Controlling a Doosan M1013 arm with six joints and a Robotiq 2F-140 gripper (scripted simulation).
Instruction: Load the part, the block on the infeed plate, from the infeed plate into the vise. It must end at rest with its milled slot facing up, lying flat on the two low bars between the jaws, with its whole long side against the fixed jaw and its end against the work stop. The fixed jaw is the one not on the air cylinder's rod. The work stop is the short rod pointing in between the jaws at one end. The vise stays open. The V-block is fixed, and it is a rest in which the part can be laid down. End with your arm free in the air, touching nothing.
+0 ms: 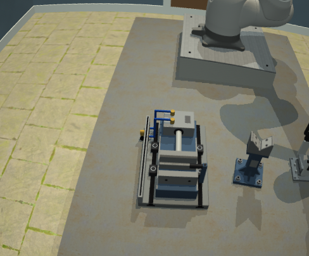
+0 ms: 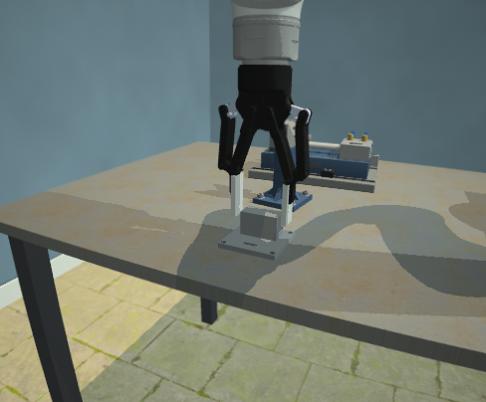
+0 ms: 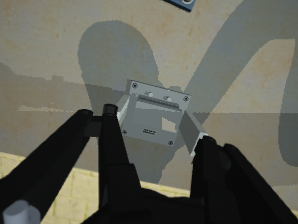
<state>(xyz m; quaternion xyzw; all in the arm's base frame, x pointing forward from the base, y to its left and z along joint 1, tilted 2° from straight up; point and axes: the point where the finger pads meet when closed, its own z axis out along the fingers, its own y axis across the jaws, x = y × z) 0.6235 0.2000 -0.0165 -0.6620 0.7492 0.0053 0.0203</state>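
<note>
Right now my hand is 3 cm above the part. Also, from my hand: work stop: 36 cm to the right, 4 cm ahead, 3 cm above; infeed plate: 6 cm below, 2 cm to the left; blue pedestal: 18 cm to the right, 1 cm ahead.
</note>
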